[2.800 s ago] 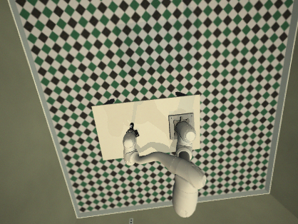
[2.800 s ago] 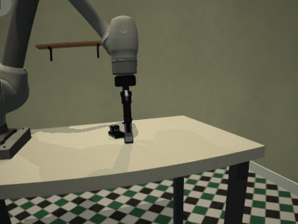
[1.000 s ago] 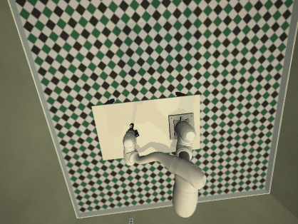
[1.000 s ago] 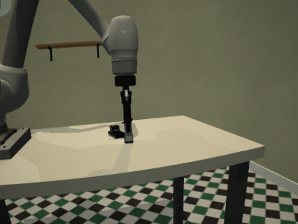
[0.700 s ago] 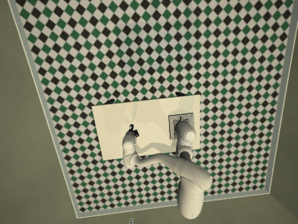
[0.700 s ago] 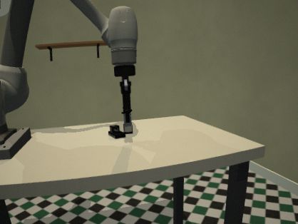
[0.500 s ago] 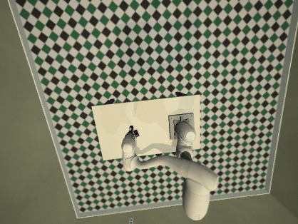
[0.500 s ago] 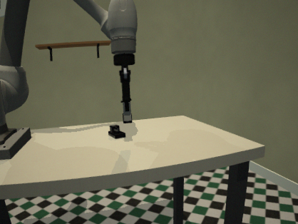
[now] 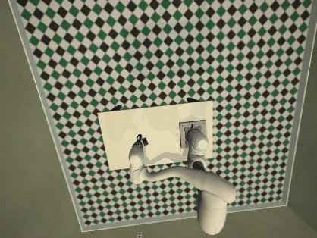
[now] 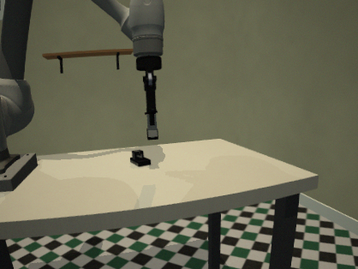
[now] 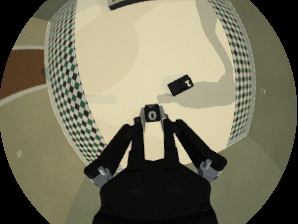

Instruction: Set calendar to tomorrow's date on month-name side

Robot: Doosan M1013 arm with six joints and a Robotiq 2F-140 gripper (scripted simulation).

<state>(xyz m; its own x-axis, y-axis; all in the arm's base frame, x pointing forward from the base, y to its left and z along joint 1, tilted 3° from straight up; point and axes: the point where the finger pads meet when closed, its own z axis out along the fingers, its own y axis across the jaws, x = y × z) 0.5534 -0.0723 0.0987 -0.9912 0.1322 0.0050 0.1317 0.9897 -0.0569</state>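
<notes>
Now: hand 130 mm above the calendar tray, 110 mm to the right of it and 30 mm past it. Round my hand: black calendar cube 30 mm below.
</notes>
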